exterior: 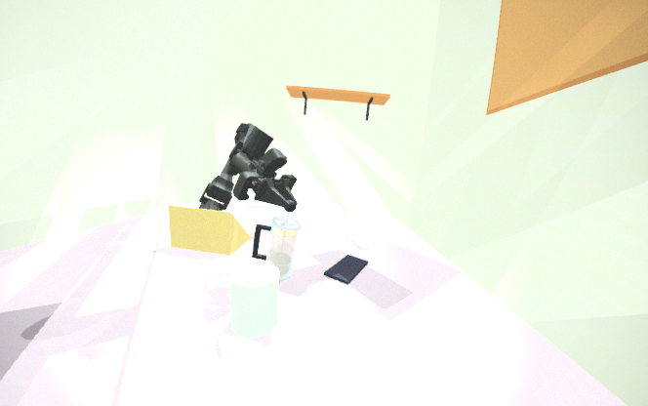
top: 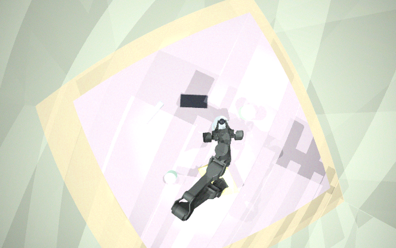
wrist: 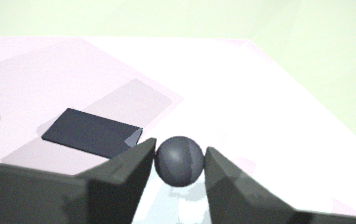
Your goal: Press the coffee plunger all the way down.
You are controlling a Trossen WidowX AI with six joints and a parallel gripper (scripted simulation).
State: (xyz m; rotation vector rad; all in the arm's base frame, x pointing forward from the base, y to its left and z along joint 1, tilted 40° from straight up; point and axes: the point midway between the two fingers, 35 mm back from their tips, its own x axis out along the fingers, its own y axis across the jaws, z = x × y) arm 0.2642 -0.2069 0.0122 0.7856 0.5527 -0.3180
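The coffee press lies 90 mm below my gripper tip, 30 mm behind it and 10 mm to the left of it. Also, from my gripper tip: white strip (290 mm to the left, 230 mm ahead, 180 mm below).
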